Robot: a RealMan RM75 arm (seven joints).
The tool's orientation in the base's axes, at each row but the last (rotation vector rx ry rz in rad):
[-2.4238, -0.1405, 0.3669]
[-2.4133, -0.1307, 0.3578]
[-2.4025, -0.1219, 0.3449]
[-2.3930, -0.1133, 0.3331]
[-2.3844, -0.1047, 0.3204]
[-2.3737, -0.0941, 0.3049]
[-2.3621, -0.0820, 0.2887]
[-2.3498, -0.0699, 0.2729]
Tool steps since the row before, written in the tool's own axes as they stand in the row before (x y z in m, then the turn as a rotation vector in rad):
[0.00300, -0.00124, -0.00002, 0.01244, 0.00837, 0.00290]
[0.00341, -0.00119, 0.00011, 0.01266, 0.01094, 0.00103]
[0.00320, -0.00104, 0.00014, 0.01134, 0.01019, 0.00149]
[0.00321, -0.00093, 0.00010, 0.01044, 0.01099, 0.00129]
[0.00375, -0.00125, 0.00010, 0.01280, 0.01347, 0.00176]
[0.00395, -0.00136, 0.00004, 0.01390, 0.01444, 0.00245]
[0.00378, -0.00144, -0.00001, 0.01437, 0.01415, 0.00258]
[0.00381, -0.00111, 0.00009, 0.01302, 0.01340, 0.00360]
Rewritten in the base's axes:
[0.00286, 0.00152, 0.00013, 0.01106, -0.00223, -0.01029]
[0.00323, 0.00161, -0.00006, 0.01181, -0.00531, -0.01065]
[0.00304, 0.00145, -0.00010, 0.01042, -0.00469, -0.01021]
[0.00307, 0.00131, -0.00012, 0.00960, -0.00557, -0.01041]
[0.00361, 0.00161, 0.00002, 0.01172, -0.00671, -0.01288]
[0.00384, 0.00163, 0.00014, 0.01260, -0.00679, -0.01424]
[0.00371, 0.00157, 0.00031, 0.01303, -0.00643, -0.01422]
[0.00373, 0.00135, 0.00005, 0.01152, -0.00537, -0.01416]

